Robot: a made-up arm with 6 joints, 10 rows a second.
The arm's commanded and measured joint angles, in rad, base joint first. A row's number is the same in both.
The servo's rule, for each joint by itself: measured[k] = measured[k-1] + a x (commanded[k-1-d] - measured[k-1]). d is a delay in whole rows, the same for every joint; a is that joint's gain. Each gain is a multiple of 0.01, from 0.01 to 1. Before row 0 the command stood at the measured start. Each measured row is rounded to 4 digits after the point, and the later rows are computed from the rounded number. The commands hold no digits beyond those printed.
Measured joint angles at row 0:
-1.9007, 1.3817, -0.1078, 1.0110, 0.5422, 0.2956
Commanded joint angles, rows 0 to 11:
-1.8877, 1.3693, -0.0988, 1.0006, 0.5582, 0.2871
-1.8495, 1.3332, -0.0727, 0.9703, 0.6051, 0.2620
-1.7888, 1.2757, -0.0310, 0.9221, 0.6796, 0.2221
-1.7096, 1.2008, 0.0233, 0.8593, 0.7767, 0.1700
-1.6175, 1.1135, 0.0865, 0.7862, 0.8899, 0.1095
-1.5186, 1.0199, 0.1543, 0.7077, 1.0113, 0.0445
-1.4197, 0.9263, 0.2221, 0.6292, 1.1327, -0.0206
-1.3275, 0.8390, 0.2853, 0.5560, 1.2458, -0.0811
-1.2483, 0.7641, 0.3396, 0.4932, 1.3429, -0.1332
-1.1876, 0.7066, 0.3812, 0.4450, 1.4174, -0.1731
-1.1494, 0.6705, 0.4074, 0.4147, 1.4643, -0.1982
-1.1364, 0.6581, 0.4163, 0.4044, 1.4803, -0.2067
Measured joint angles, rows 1 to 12:
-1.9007, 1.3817, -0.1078, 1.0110, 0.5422, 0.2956
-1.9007, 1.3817, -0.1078, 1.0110, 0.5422, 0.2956
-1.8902, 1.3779, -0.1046, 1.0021, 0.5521, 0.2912
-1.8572, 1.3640, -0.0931, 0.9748, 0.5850, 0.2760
-1.8018, 1.3366, -0.0707, 0.9295, 0.6437, 0.2480
-1.7271, 1.2945, -0.0369, 0.8691, 0.7262, 0.2074
-1.6383, 1.2384, 0.0075, 0.7978, 0.8277, 0.1565
-1.5413, 1.1707, 0.0603, 0.7203, 0.9415, 0.0983
-1.4428, 1.0949, 0.1185, 0.6420, 1.0600, 0.0365
-1.3494, 1.0156, 0.1785, 0.5680, 1.1752, -0.0247
-1.2675, 0.9376, 0.2365, 0.5037, 1.2792, -0.0811
-1.2028, 0.8660, 0.2886, 0.4532, 1.3649, -0.1289
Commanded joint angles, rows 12 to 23:
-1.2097, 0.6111, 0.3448, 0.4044, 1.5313, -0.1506
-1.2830, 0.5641, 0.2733, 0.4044, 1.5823, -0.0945
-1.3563, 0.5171, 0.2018, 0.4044, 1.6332, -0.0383
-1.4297, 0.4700, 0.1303, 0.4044, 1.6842, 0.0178
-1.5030, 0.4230, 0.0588, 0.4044, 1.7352, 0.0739
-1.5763, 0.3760, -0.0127, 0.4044, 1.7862, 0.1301
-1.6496, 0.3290, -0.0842, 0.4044, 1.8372, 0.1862
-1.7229, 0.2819, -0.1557, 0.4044, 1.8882, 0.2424
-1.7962, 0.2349, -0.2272, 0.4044, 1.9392, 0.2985
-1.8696, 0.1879, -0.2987, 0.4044, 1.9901, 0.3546
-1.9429, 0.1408, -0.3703, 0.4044, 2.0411, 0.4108
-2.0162, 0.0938, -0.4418, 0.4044, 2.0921, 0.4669
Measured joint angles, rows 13 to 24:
-1.1595, 0.8054, 0.3314, 0.4201, 1.4265, -0.1649
-1.1408, 0.7597, 0.3620, 0.4066, 1.4599, -0.1866
-1.1966, 0.7136, 0.3558, 0.4047, 1.5042, -0.1679
-1.2666, 0.6673, 0.3261, 0.4044, 1.5526, -0.1297
-1.3393, 0.6207, 0.2814, 0.4044, 1.6026, -0.0822
-1.4125, 0.5740, 0.2270, 0.4044, 1.6532, -0.0302
-1.4858, 0.5272, 0.1664, 0.4044, 1.7040, 0.0239
-1.5591, 0.4803, 0.1019, 0.4044, 1.7550, 0.0791
-1.6324, 0.4334, 0.0349, 0.4044, 1.8060, 0.1348
-1.7057, 0.3864, -0.0337, 0.4044, 1.8570, 0.1908
-1.7790, 0.3394, -0.1034, 0.4044, 1.9080, 0.2468
-1.8524, 0.2924, -0.1737, 0.4044, 1.9589, 0.3029

